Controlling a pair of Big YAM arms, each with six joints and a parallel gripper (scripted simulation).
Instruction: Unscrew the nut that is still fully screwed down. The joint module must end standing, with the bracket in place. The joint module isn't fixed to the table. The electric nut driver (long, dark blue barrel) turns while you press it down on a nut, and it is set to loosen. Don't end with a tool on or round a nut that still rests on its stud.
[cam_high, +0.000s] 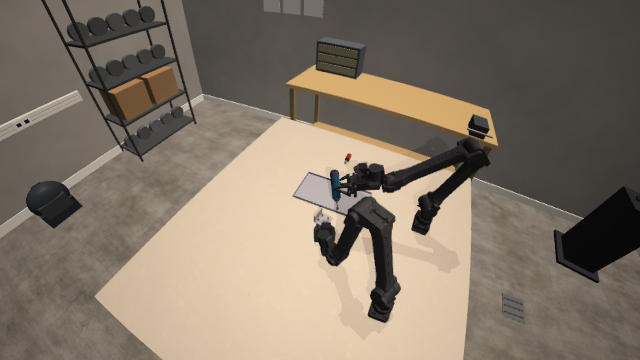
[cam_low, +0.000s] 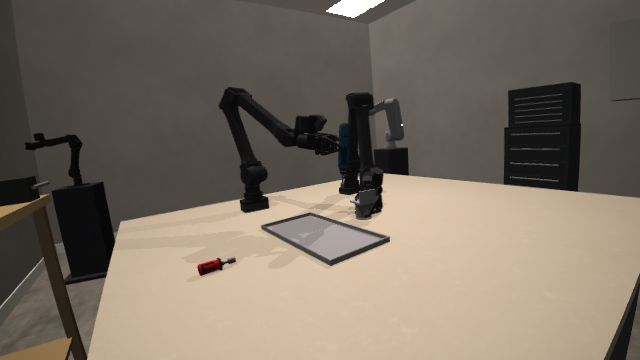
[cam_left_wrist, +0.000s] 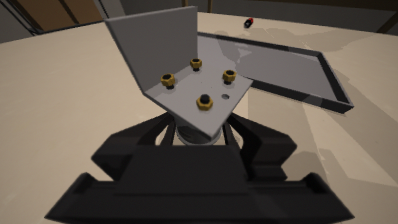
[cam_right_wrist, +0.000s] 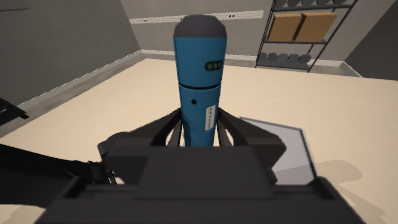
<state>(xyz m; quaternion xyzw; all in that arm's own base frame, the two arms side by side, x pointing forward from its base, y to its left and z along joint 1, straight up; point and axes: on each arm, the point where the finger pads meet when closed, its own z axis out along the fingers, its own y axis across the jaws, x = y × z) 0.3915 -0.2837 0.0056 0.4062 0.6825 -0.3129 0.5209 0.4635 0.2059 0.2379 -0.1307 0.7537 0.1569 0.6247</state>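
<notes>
Right now the joint module is 1 cm above my left hand. Also, from my left hand: red-handled tool: 55 cm to the right, 17 cm ahead, 1 cm below; then bracket: 5 cm above; then grey tray: 22 cm to the right, 7 cm ahead, 2 cm below.
</notes>
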